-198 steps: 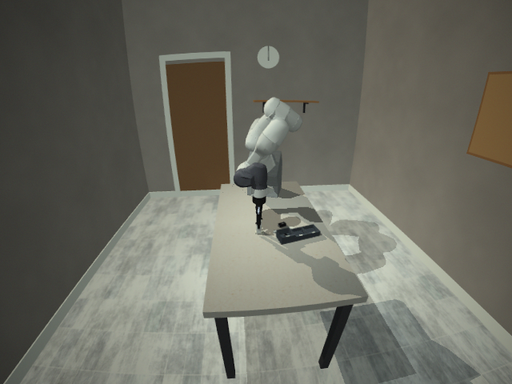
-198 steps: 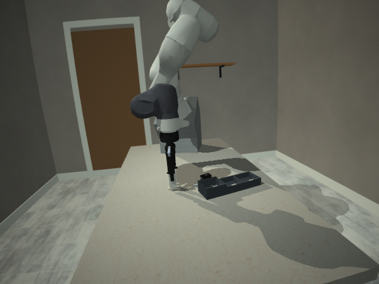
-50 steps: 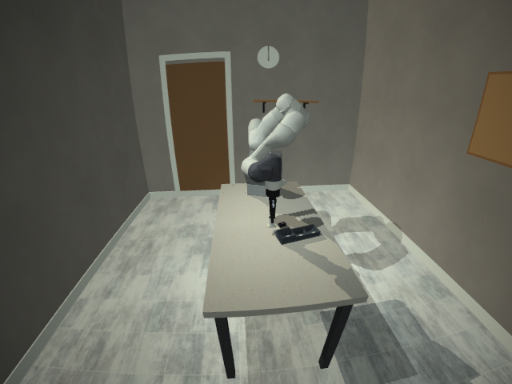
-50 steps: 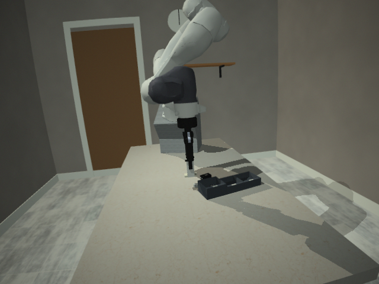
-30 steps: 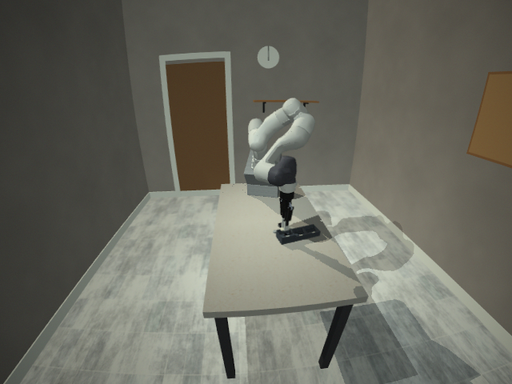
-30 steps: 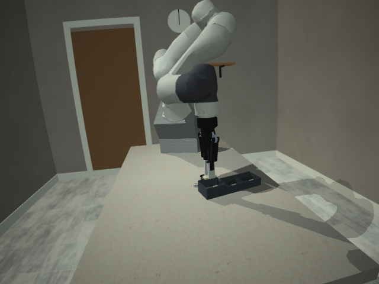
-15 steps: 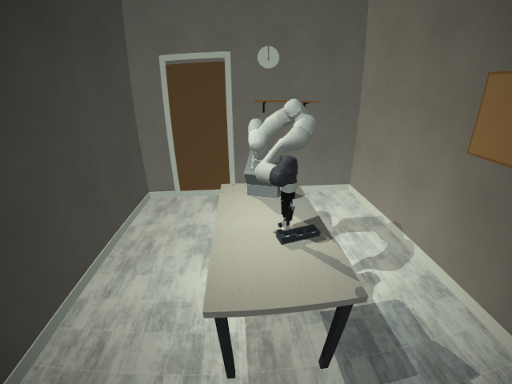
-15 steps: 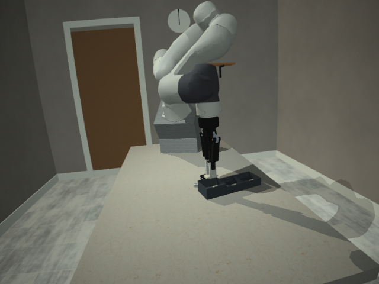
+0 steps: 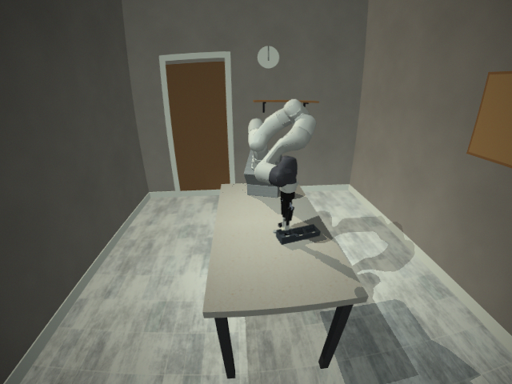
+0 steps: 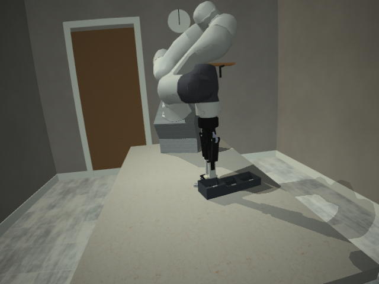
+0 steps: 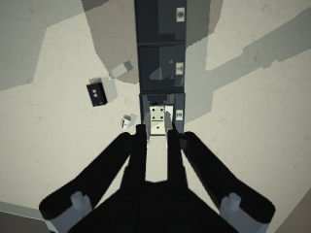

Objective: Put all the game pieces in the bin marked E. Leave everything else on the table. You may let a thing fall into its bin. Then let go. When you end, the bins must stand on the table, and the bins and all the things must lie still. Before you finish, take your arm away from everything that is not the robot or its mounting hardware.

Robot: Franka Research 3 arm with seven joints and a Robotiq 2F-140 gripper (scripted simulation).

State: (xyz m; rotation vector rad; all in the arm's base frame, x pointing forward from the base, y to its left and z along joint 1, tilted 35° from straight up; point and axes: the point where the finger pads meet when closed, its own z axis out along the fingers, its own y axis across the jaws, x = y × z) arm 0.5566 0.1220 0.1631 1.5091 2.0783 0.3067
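The black die is 1 cm behind my hand, 1 cm to the left of it and 9 cm below it. From my hand the other things lie so: dark three-part bin 1 cm behind, 8 cm to the left, 8 cm below; black box 13 cm behind, 1 cm to the right, 9 cm below; white usb stick 10 cm behind, 5 cm to the left, 10 cm below.
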